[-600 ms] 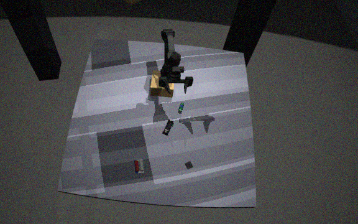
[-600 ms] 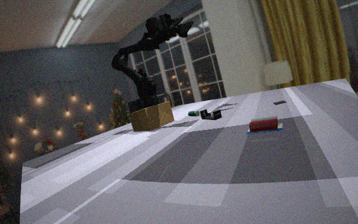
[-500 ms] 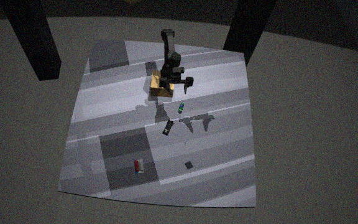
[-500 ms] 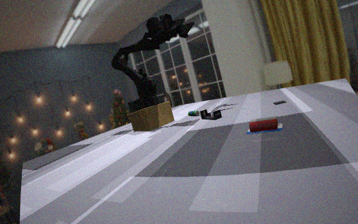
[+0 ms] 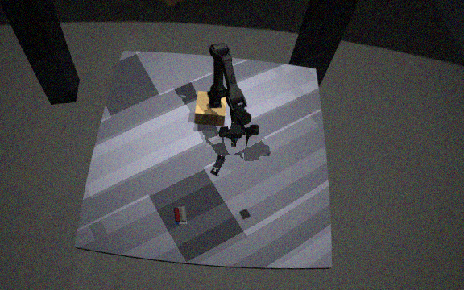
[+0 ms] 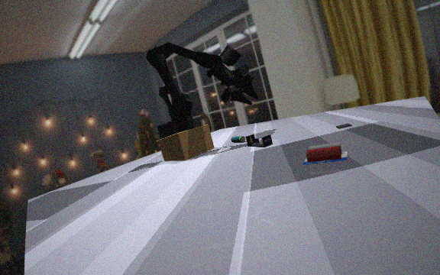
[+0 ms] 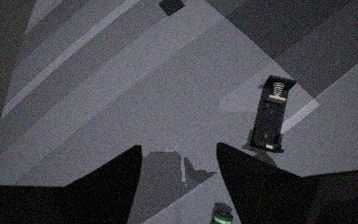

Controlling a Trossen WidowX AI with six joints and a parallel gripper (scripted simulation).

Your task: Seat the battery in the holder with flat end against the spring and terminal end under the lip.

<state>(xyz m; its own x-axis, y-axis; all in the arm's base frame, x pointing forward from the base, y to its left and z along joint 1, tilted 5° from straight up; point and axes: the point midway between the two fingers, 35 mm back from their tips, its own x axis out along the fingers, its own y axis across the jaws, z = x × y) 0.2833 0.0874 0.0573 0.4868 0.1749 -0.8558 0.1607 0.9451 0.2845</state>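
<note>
My gripper tip is now 120 mm past the battery and 140 mm above it. Also, from my gripper tip: small dark square 300 mm ahead, 150 mm below.
</note>
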